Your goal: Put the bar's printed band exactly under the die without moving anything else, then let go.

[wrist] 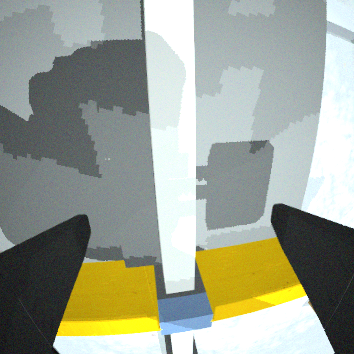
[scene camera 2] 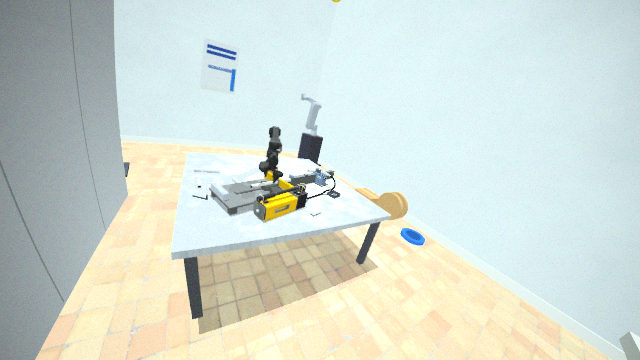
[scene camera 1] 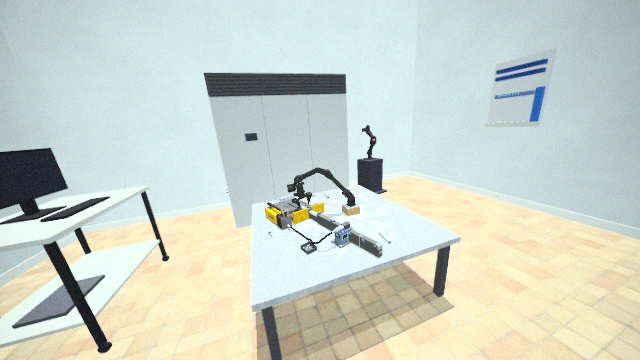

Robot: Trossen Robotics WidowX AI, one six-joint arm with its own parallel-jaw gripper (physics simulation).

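Frame: origin at the arm's base, x ahead, y left, z up, level; centimetres.
Where they show: gripper, fingertip midpoint: (wrist: pixel 180 219) (scene camera 2: pixel 269 180) (scene camera 1: pixel 304 206); arm's base, origin of the base link: (scene camera 1: pixel 351 204).
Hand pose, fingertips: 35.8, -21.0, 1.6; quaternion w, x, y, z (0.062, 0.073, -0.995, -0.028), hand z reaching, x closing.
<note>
Each offset is from my fingertips to the top centre of the thing, as dx, dy, dz. "spot": to the spot under its first point. Level surfaces: height alone.
A long white bar {spot: +0.5, -2.9, -1.4} (wrist: pixel 172 150) (scene camera 2: pixel 257 185) lies lengthwise over the grey machine bed {dz -2.6} (wrist: pixel 115 200) (scene camera 2: pixel 230 204). In the wrist view its near end is at a blue block {spot: -1.1, +7.0, +0.5} (wrist: pixel 185 312) in the gap between two yellow guards (wrist: pixel 115 295) (wrist: pixel 240 275). My gripper (wrist: pixel 180 219) (scene camera 1: pixel 304 203) (scene camera 2: pixel 273 178) is open and empty, its black fingers apart on either side of the bar, above the bed. The printed band cannot be made out. The die cannot be told for certain; a blue unit {spot: -0.1, +55.4, -2.2} (scene camera 1: pixel 342 236) (scene camera 2: pixel 321 178) stands at the long grey rail (scene camera 1: pixel 367 243).
A yellow motor housing {spot: +27.9, -1.5, -1.8} (scene camera 1: pixel 273 216) (scene camera 2: pixel 280 206) stands beside the bed. A black cable runs to a small dark box {spot: +19.0, +45.1, -8.3} (scene camera 1: pixel 309 247) (scene camera 2: pixel 333 194). A thin pale rod {-26.7, +66.2, -6.4} (scene camera 1: pixel 384 237) lies beyond the rail. The arm's base is on a wooden block (scene camera 1: pixel 351 210).
</note>
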